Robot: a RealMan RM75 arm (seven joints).
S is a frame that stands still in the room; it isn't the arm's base.
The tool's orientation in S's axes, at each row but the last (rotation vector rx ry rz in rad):
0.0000, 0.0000, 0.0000
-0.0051, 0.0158, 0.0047
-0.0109, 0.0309, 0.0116
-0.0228, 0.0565, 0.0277
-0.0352, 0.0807, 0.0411
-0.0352, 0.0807, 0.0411
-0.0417, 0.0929, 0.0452
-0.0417, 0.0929, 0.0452
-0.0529, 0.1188, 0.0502
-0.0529, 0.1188, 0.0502
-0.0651, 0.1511, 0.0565
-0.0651, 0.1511, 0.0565
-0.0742, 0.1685, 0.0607
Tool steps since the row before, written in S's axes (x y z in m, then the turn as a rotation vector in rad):
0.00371, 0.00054, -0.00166, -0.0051, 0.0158, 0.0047
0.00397, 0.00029, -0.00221, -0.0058, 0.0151, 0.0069
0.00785, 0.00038, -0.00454, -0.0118, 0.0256, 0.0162
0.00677, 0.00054, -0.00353, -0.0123, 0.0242, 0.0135
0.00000, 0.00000, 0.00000, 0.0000, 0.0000, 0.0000
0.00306, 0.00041, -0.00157, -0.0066, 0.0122, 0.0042
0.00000, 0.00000, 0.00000, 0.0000, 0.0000, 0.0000
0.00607, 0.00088, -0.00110, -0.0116, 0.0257, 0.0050
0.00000, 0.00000, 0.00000, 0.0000, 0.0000, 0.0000
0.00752, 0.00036, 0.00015, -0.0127, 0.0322, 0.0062
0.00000, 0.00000, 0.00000, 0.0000, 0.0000, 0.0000
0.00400, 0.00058, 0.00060, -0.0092, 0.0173, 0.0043
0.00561, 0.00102, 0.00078, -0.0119, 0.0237, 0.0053
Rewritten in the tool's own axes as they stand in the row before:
0.00371, 0.00054, -0.00166, -0.0051, 0.0158, 0.0047
0.00401, 0.00028, -0.00215, -0.0058, 0.0151, 0.0069
0.00799, 0.00034, -0.00429, -0.0120, 0.0256, 0.0161
0.00697, 0.00043, -0.00313, -0.0124, 0.0242, 0.0134
0.00000, 0.00000, 0.00000, 0.0000, 0.0000, 0.0000
0.00319, 0.00033, -0.00130, -0.0064, 0.0123, 0.0041
0.00000, 0.00000, 0.00000, 0.0000, 0.0000, 0.0000
0.00618, 0.00064, -0.00050, -0.0109, 0.0260, 0.0050
0.00000, 0.00000, 0.00000, 0.0000, 0.0000, 0.0000
0.00746, -0.00005, 0.00105, -0.0118, 0.0325, 0.0065
0.00000, 0.00000, 0.00000, 0.0000, 0.0000, 0.0000
0.00389, 0.00030, 0.00123, -0.0088, 0.0175, 0.0041
0.00544, 0.00059, 0.00177, -0.0113, 0.0240, 0.0051

